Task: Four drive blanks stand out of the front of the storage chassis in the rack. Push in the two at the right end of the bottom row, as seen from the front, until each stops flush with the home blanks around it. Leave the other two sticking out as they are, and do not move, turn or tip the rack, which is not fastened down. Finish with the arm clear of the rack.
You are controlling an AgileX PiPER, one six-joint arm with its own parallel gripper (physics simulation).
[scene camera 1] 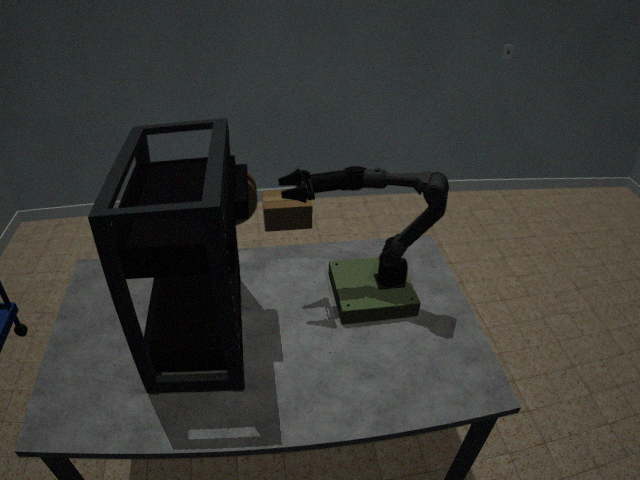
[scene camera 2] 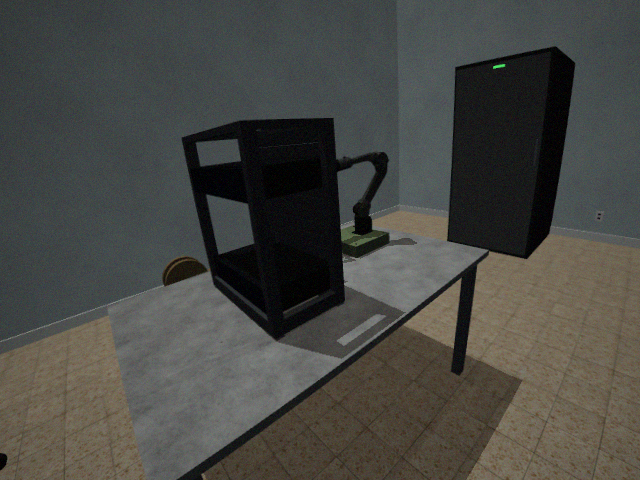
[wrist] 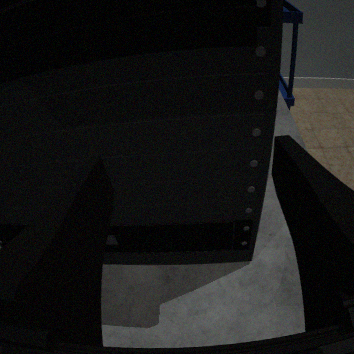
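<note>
The dark rack (scene camera 1: 122,289) (scene camera 2: 261,232) (wrist: 266,125) stands upright on the table. The storage chassis (scene camera 1: 173,180) (scene camera 2: 292,178) is a black box in its upper part. A dark block (scene camera 1: 240,191) juts from the rack's front in scene camera 1; single drive blanks cannot be told apart, nor can their rows or depth. My gripper (scene camera 1: 282,187) (wrist: 188,164) is open and empty, in front of the rack near the block's height, with a gap between. In the wrist view its fingers spread before the rack's lower front and right post. The rack hides the gripper in scene camera 2.
The arm stands on a green base (scene camera 1: 356,284) (scene camera 2: 364,240) on the grey table (scene camera 1: 382,382) (scene camera 2: 206,382). Beyond the table are a cardboard-brown box (scene camera 1: 287,217) and a round brown object (scene camera 1: 251,198) (scene camera 2: 185,271). A tall black cabinet (scene camera 2: 498,155) and a blue cart (wrist: 294,55) stand farther off.
</note>
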